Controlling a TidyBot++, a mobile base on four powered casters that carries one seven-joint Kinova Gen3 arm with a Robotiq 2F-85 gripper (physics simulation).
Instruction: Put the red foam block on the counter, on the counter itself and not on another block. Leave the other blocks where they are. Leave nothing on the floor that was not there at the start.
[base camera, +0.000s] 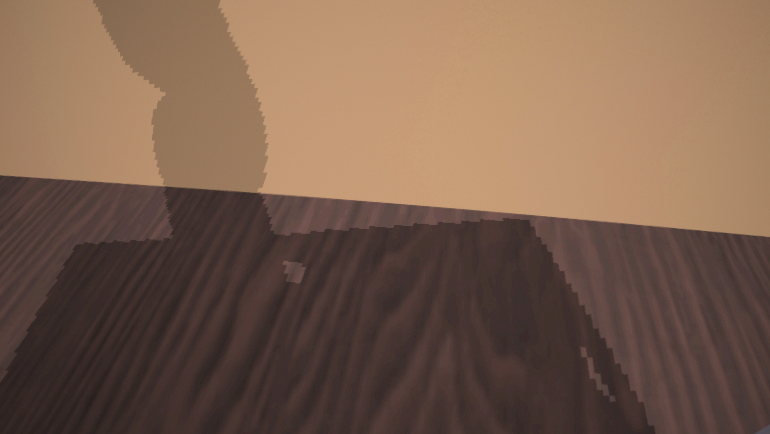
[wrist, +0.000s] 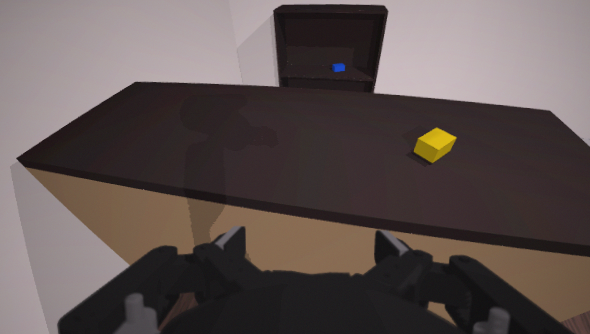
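Observation:
My gripper (wrist: 309, 243) is open, with no block between its fingers. In the wrist view it is in front of the near side of the counter (wrist: 300, 165), which has a dark top and tan sides. A yellow block (wrist: 434, 145) sits on the right part of the counter top. A blue block (wrist: 338, 67) sits on a shelf of the dark cabinet behind the counter. The red foam block does not show in either view.
The dark open-fronted cabinet (wrist: 280, 47) stands behind the counter near the pale wall (wrist: 150, 40). In the base camera view the counter's tan side (base camera: 458, 107) rises close ahead from the wood floor (base camera: 674, 323). The robot's shadow falls across both.

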